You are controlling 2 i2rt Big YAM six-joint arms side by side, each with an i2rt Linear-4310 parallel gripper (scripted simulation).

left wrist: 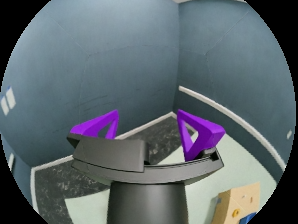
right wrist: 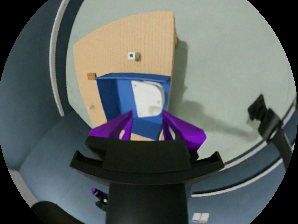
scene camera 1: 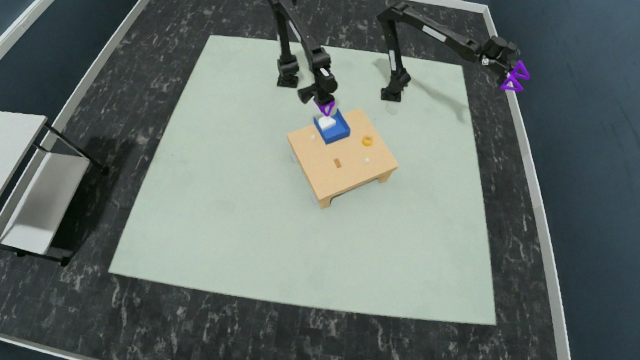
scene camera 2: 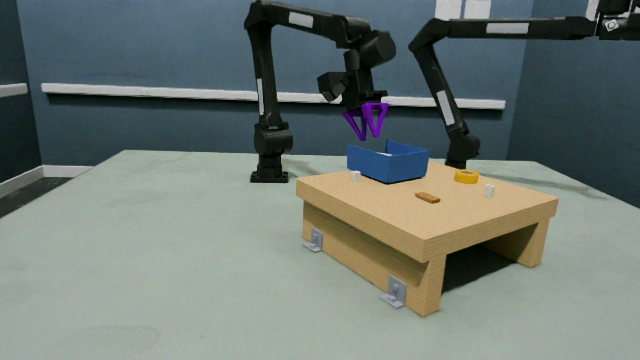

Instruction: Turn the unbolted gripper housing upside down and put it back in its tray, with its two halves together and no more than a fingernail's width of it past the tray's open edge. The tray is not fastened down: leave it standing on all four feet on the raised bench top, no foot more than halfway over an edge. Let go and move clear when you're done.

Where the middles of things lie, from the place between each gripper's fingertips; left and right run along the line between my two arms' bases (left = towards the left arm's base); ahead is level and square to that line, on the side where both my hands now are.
Now: the white gripper housing (right wrist: 149, 98) 20 mm ahead of my right hand (scene camera 2: 369, 138), 10 mm to the left of it and 50 mm below it. Round my right hand: blue tray (scene camera 2: 407, 162) 40 mm ahead, 40 mm to the left, 60 mm below.
I see my left gripper 13 cm short of the blue tray, 75 cm to the left of it and 33 cm above it. Also, from my left hand: white gripper housing 10 cm ahead, 78 cm to the right, 32 cm below.
